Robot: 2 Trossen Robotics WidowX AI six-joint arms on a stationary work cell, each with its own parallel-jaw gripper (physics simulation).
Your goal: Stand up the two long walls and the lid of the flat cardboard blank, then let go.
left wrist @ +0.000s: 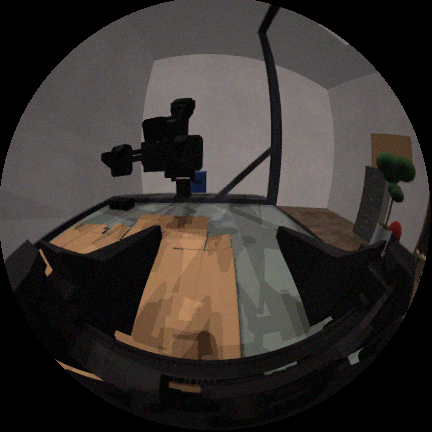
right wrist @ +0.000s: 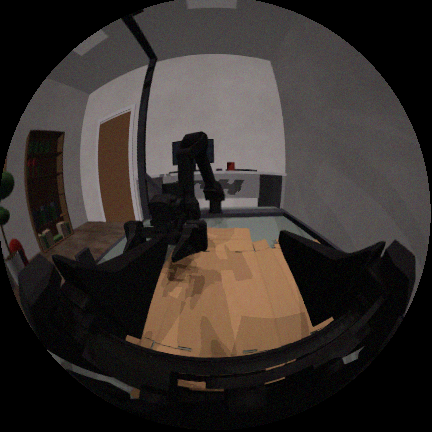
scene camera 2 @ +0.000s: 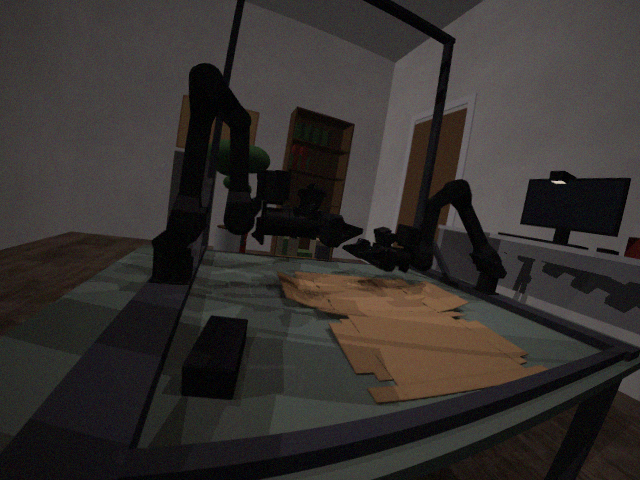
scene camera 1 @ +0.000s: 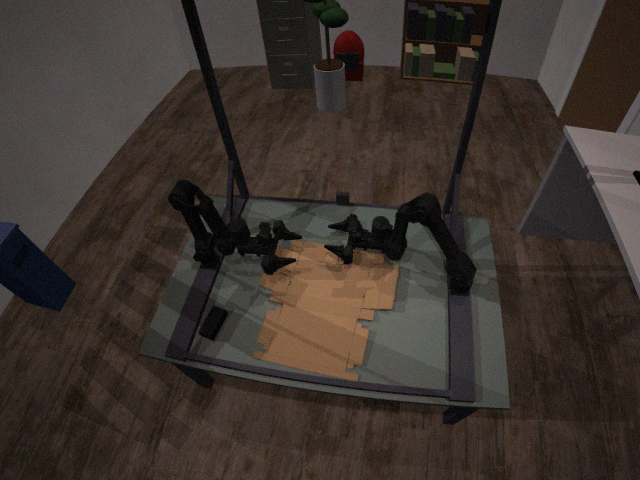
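Observation:
My left gripper is open and holds nothing, and my right gripper is open too, holding nothing. My left gripper shows in the left wrist view, in the right wrist view and in scene camera 1. My right gripper shows in the left wrist view, in the right wrist view and in scene camera 1 as well. There is a black block resting on the table, and I also see a black frame post.

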